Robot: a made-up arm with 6 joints. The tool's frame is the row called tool.
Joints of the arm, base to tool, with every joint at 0 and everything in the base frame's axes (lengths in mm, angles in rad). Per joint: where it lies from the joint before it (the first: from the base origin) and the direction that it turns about. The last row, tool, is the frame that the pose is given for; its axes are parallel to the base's.
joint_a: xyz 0.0 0.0 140.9 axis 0 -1 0
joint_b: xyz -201.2 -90.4 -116.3 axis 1 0 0
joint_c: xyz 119.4 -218.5 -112.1 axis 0 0 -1
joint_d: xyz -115.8 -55.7 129.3 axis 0 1 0
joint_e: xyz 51.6 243.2 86.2 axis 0 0 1
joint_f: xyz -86.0 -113.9 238.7 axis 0 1 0
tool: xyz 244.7 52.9 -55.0
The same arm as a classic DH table. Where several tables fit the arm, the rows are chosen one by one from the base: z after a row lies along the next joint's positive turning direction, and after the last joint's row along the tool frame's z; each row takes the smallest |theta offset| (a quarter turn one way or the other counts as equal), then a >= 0, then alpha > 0; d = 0 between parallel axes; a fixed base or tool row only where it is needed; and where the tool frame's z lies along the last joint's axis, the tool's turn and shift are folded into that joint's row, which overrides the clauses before.
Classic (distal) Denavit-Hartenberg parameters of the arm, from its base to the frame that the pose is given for. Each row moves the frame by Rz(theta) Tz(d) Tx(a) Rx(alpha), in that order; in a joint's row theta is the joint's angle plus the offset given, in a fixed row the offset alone. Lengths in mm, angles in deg.
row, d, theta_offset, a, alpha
base (fixed), 140.9, 0.00, 0.0, 90.00
joint_a, 90.4, -90.00, 116.3, -90.00
joint_b, -81.8, -90.00, 218.5, -90.00
joint_c, -17.2, 90.00, 115.8, -90.00
joint_d, 187.5, 0.00, -51.6, -90.00
joint_e, 324.9, 0.00, 86.0, 90.00
joint_f, -61.0, 0.00, -244.7, -90.00
tool (fixed), -55.0, 180.00, 0.0, 0.00

